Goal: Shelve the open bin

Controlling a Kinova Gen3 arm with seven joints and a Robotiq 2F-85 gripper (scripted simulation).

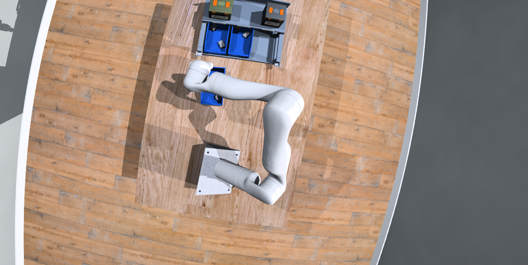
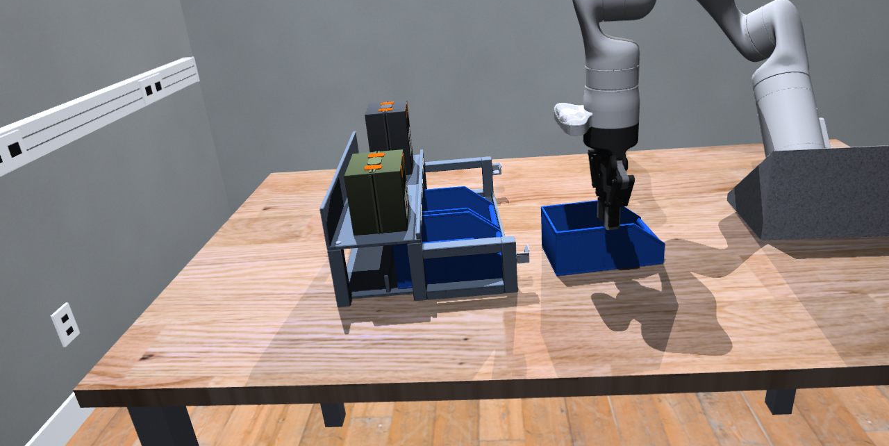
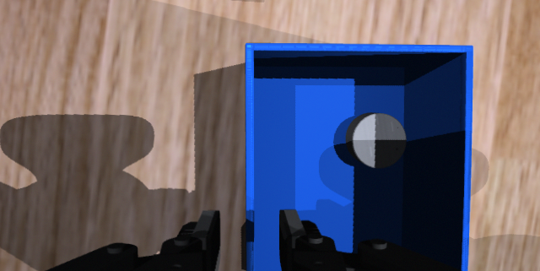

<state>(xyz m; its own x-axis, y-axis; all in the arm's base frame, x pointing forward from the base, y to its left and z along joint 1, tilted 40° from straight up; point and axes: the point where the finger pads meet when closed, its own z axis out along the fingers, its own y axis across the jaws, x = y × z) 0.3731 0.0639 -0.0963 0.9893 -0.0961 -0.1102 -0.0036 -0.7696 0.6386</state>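
The round grey part is 90 mm below my hand, 70 mm to the right of it and 30 mm ahead of it. Also, from my hand: green box: 340 mm ahead, 50 mm to the right, 50 mm above; dark box: 320 mm ahead, 280 mm to the right, 60 mm above; shelf: 260 mm ahead, 160 mm to the right, 30 mm below.
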